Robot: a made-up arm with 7 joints.
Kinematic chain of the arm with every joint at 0, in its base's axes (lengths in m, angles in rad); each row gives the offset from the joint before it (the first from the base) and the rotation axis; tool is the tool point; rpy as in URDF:
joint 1: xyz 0 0 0 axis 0.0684 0.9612 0.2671
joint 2: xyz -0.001 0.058 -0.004 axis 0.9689 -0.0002 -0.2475
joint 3: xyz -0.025 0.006 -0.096 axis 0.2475 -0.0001 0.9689
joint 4: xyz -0.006 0 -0.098 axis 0.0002 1 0
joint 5: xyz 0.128 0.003 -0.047 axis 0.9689 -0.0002 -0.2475
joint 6: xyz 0.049 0 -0.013 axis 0.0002 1 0
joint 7: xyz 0.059 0 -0.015 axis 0.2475 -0.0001 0.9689
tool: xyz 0 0 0 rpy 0 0.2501 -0.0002
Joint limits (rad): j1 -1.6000..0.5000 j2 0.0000..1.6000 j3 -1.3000..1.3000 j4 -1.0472..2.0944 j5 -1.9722..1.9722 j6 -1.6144..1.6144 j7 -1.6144..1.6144
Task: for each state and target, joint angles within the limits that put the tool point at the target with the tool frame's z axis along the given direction. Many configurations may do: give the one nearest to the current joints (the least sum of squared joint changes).
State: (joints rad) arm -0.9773 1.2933 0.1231 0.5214 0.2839 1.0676 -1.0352
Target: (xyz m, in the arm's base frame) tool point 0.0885 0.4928 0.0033 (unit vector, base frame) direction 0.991 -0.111 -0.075
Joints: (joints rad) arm -0.1878 1.5365 0.2693 1.2573 0.2857 0.2421 -1.0352
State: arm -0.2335 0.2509 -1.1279 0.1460 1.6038 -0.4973 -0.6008
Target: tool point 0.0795 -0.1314 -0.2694 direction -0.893 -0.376 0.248
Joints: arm -0.0128 0.1229 -0.9666 0.0223 1.4969 -0.2221 -0.6008
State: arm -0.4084 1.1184 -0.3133 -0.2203 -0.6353 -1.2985 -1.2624
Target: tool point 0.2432 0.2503 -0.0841 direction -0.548 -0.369 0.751
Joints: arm -0.1421 1.4281 -0.2810 0.1391 -0.8442 -0.9658 -1.2624
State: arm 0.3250 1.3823 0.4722 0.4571 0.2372 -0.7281 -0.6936
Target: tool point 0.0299 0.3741 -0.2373 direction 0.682 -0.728 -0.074
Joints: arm 0.4765 0.9313 0.2234 0.4993 0.2908 -0.0487 -0.6936
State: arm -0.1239 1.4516 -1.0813 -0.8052 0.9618 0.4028 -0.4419
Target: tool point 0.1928 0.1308 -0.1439 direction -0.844 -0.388 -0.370
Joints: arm -0.2031 1.6000 -0.5978 -0.5185 0.9187 -0.1572 -0.4419
